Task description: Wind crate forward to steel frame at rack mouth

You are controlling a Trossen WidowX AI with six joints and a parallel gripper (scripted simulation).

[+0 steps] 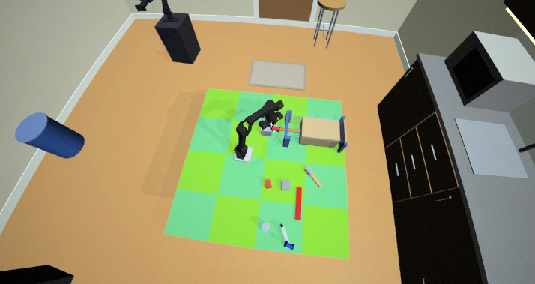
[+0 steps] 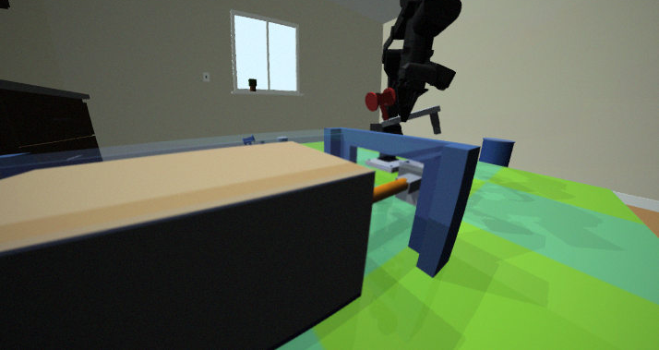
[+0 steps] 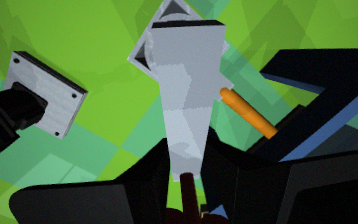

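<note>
Now: the red-knobbed crank handle 2 cm above my gripper tip. The rest, counted from my gripper tip: blue steel frame: 11 cm ahead, 6 cm to the left, 7 cm below; grey winch: 6 cm behind, 4 cm to the left, 15 cm below; red knob: 3 cm ahead, 3 cm to the right, 3 cm above.
</note>
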